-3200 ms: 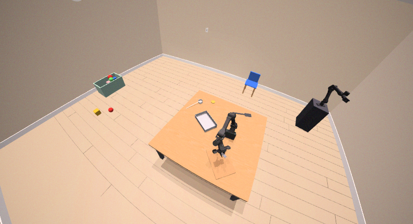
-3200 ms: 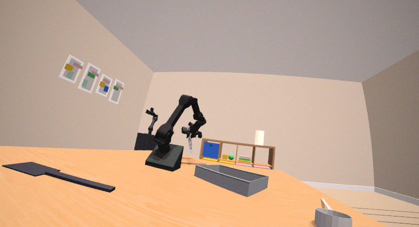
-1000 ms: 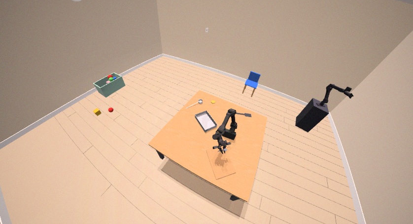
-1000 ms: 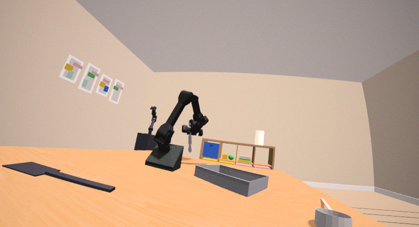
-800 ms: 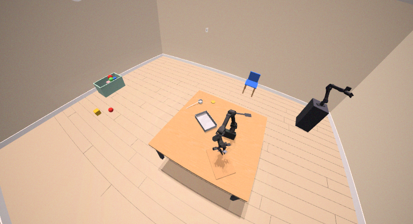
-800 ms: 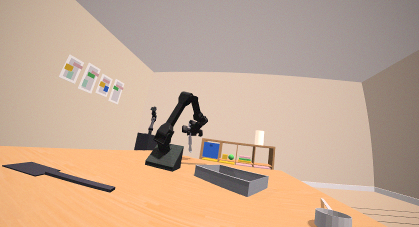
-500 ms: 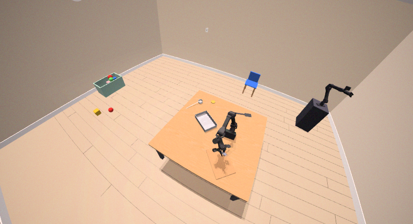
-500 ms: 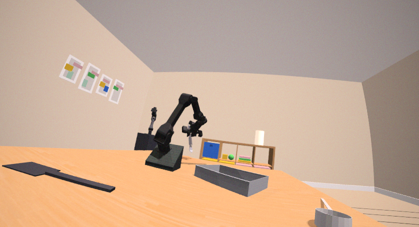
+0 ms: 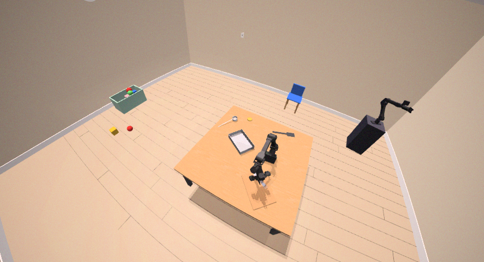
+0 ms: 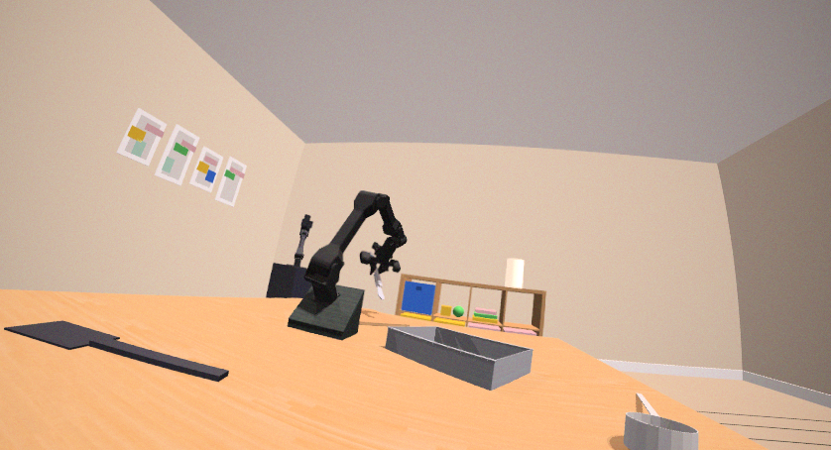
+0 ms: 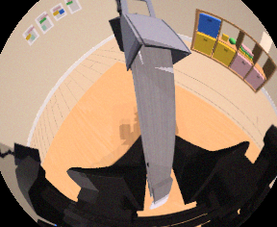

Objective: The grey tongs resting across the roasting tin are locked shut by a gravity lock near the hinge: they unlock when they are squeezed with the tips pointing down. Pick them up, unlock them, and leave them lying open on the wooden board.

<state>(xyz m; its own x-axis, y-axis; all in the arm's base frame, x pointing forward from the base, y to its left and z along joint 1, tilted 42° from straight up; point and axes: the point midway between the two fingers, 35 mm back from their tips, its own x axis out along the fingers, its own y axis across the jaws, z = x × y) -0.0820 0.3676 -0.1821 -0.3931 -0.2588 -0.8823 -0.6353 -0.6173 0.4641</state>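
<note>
Now: gripper tip 1 cm short of the wooden board, 3 cm to the left of it and 18 cm above it. Also, from my gripper tip: yellow thing: 62 cm ahead, 83 cm to the right, 18 cm below; then grey roasting tin: 48 cm ahead, 40 cm to the right, 16 cm below; then dark spatula: 8 cm ahead, 91 cm to the right, 18 cm below.
</note>
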